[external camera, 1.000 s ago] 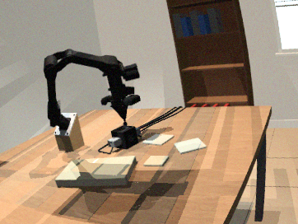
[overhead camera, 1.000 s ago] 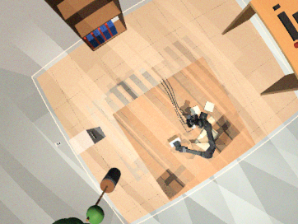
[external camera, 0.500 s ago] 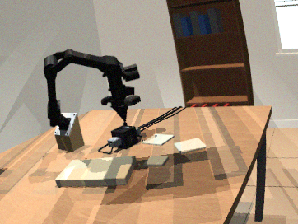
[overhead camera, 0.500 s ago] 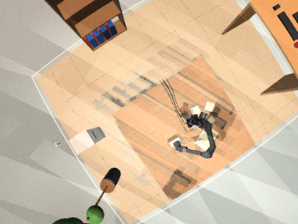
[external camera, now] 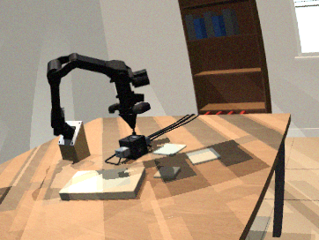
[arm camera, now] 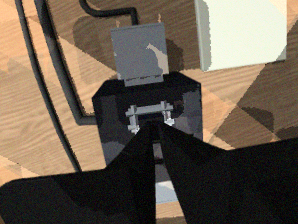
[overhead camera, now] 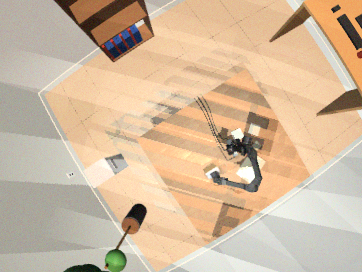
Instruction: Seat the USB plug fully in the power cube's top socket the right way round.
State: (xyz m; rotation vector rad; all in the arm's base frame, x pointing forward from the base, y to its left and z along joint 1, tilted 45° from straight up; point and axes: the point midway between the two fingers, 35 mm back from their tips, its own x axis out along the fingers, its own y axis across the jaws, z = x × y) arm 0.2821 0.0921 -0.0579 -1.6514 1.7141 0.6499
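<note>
My gripper tip is now 20 mm above the dark USB plug. From my gripper tip the other things lie so: silver-framed socket (40 mm below); then flat white slab (290 mm to the right, 90 mm below, 60 mm ahead).
</note>
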